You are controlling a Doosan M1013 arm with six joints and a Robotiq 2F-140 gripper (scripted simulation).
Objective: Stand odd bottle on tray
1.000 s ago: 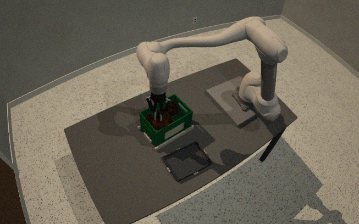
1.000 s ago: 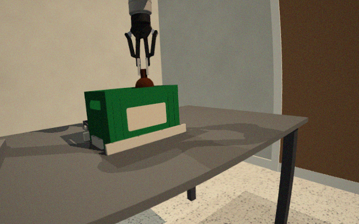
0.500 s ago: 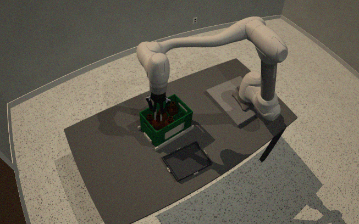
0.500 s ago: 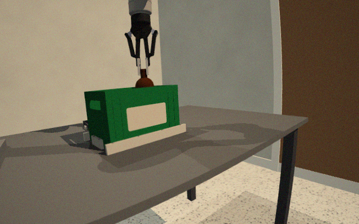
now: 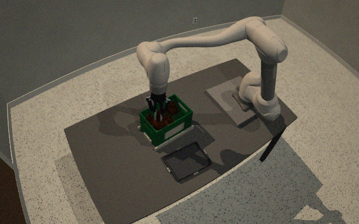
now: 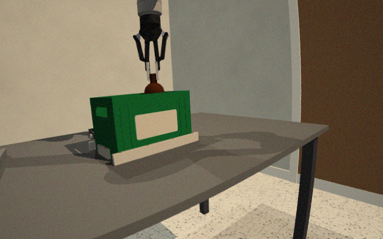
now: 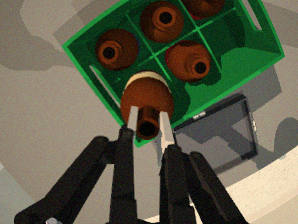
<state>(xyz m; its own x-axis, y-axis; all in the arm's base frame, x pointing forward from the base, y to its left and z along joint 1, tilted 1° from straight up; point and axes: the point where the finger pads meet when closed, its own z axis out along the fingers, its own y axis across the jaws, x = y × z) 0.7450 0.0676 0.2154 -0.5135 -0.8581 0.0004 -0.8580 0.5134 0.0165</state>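
Right now the bottle is 90 mm below my hand. Round my hand: crate: 170 mm below, 70 mm behind, 60 mm to the right; then black tray: 240 mm below, 220 mm to the left, 100 mm behind.
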